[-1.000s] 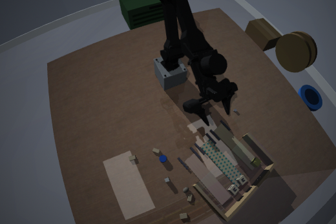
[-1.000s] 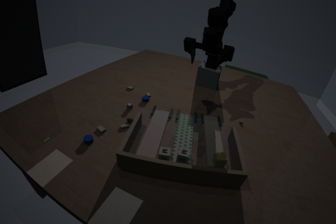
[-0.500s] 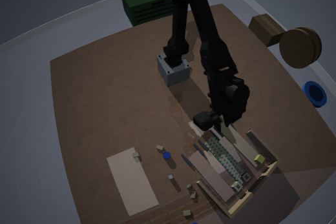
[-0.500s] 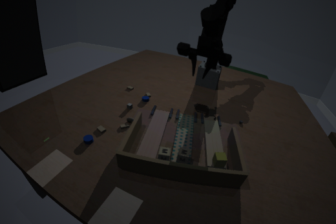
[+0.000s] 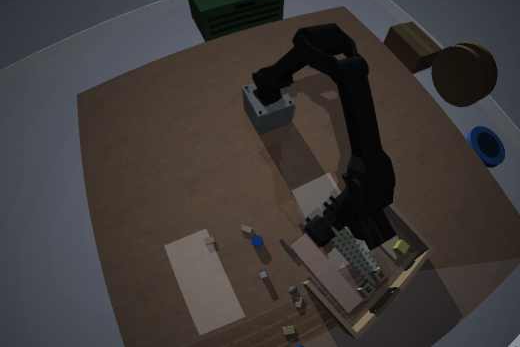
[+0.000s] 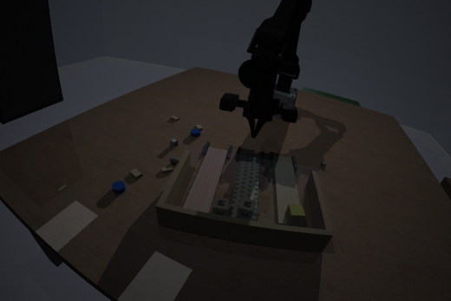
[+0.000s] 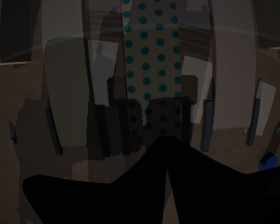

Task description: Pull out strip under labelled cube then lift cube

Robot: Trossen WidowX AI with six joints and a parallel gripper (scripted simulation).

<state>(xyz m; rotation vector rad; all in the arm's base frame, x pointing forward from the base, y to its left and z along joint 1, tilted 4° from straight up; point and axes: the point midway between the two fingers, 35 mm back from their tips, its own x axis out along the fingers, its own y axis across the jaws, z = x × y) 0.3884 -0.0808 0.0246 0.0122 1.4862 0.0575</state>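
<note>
The dotted strip is 9 cm ahead of my gripper tip, 7 cm below it and 1 cm to the left of it. The rest, counted from my gripper tip: small white cube: 22 cm to the right, 7 cm below.
</note>
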